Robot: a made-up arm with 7 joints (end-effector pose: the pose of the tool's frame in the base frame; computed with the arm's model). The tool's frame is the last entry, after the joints.
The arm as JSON. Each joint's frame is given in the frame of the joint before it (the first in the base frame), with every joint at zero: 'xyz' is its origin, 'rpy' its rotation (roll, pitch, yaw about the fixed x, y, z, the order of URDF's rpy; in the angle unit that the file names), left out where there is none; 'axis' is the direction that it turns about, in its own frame. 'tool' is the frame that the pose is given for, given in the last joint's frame.
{
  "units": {
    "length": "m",
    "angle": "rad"
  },
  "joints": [
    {
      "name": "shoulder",
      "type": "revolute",
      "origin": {
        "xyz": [
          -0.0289,
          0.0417,
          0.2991
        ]
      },
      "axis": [
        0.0,
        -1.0,
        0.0
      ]
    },
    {
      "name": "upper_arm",
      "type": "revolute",
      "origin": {
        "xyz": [
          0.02,
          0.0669,
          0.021
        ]
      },
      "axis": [
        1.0,
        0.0,
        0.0
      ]
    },
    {
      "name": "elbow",
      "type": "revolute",
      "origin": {
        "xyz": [
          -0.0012,
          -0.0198,
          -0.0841
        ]
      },
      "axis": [
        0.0,
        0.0,
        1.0
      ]
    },
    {
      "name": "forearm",
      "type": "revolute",
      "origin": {
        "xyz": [
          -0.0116,
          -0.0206,
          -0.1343
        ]
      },
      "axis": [
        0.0,
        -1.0,
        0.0
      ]
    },
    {
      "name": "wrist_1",
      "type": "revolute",
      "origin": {
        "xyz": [
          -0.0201,
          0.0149,
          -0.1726
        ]
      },
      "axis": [
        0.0,
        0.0,
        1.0
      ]
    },
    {
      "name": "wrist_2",
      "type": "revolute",
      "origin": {
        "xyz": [
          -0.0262,
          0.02,
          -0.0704
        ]
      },
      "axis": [
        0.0,
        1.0,
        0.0
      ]
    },
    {
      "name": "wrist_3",
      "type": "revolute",
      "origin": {
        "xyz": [
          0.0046,
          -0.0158,
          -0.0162
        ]
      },
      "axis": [
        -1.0,
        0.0,
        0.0
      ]
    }
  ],
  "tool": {
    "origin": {
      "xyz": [
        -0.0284,
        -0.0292,
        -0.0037
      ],
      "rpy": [
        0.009,
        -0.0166,
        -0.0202
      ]
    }
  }
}
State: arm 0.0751 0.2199 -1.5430 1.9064 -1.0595 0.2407 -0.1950
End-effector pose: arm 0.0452 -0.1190 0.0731 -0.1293 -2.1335 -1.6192
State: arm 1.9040 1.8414 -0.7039 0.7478 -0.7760 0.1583 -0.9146
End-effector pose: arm -0.1352 0.5838 0.4044 3.0092 -0.1519 0.5140
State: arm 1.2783 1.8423 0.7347 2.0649 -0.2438 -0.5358 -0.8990
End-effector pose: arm -0.1557 0.1859 0.5709 -1.1196 0.8652 0.1891
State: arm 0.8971 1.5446 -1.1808 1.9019 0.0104 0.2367 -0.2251
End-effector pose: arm 0.2288 0.3055 0.2095 1.0868 -1.2775 -1.3027
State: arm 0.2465 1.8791 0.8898 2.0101 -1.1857 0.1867 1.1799
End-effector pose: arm 0.0384 0.2132 0.5561 2.4769 -0.0907 -0.7450
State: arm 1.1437 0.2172 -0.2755 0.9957 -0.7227 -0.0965 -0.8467
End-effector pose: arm 0.4291 0.1441 0.3210 1.4944 -2.3730 0.0958
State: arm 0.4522 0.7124 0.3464 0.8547 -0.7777 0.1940 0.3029
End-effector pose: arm 0.2175 0.4219 0.0995 1.0283 -0.7227 -0.4040
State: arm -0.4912 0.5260 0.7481 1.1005 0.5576 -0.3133 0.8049
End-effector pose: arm 0.0094 0.3601 -0.0270 0.1271 -1.3762 -0.0080
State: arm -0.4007 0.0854 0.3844 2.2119 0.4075 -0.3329 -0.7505
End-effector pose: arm 0.1877 0.1575 0.1427 0.5775 -1.9782 1.1102
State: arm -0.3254 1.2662 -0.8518 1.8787 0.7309 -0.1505 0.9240
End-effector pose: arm 0.0162 0.2209 0.0154 -1.2491 -0.4345 -1.0286
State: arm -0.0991 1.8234 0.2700 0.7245 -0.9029 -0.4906 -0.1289
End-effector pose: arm 0.1229 0.5538 0.4421 1.7935 -0.1740 -1.6643
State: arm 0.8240 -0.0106 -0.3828 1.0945 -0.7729 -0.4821 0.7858
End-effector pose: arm 0.3754 0.0300 0.1873 0.1713 -1.6384 -1.9468
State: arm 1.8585 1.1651 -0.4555 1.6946 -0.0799 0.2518 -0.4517
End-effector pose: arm 0.1176 0.2894 0.5998 -1.7814 2.3364 -0.3330
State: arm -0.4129 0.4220 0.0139 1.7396 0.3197 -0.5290 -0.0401
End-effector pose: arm 0.1512 0.1463 0.0002 0.0358 -1.8667 -0.1000
